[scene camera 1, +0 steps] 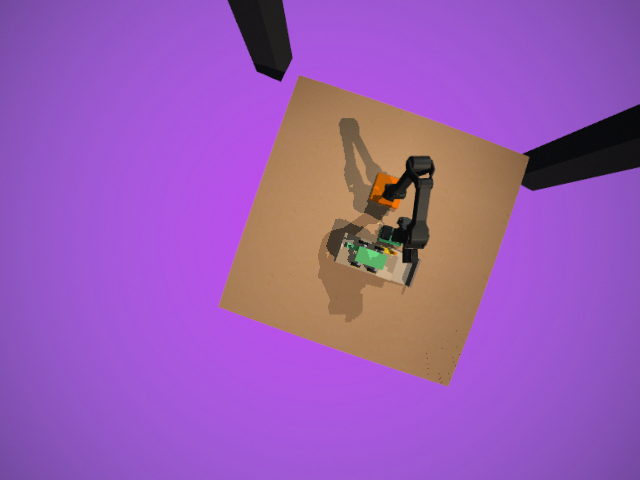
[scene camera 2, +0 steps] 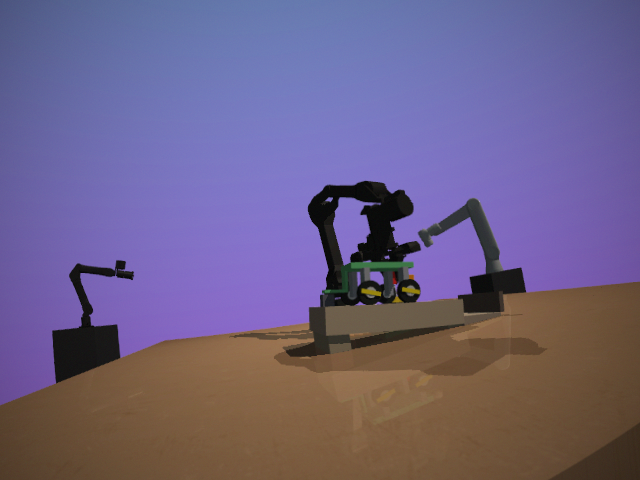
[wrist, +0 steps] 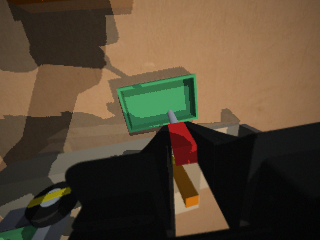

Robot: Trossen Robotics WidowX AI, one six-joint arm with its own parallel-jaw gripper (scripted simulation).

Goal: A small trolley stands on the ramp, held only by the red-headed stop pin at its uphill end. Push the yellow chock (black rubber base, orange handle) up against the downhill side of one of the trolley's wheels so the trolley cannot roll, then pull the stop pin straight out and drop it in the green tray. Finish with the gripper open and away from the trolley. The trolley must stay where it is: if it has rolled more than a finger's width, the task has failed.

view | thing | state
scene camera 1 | trolley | -
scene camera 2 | my gripper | -
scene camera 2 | trolley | -
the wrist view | my gripper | -
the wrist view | red-headed stop pin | held by my gripper
